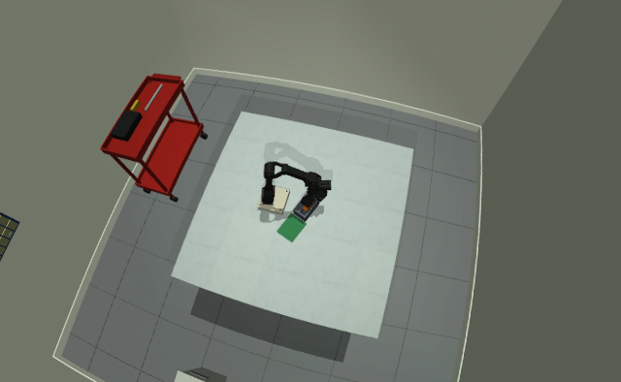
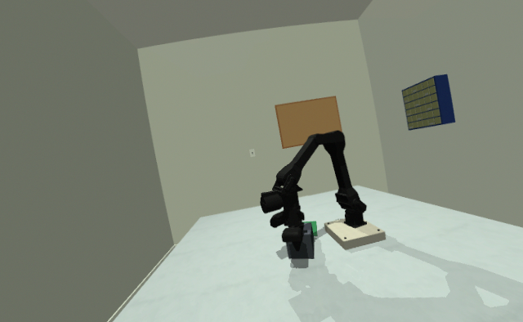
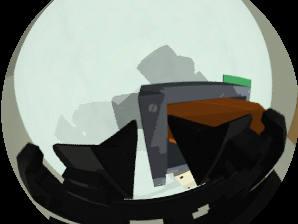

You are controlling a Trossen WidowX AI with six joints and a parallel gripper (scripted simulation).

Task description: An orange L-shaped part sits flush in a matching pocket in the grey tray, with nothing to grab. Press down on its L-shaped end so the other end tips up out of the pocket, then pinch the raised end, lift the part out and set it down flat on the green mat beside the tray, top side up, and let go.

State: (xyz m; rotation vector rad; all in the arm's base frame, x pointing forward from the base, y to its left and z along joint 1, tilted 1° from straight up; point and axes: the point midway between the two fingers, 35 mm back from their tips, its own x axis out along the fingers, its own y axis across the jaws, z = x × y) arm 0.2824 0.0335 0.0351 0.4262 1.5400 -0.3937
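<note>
The orange L-shaped part is 4 cm to the right of my gripper tip, 3 cm behind it and 1 cm above it. The rest, counted from my gripper tip: green mat 19 cm to the right, 12 cm behind, 5 cm below.
</note>
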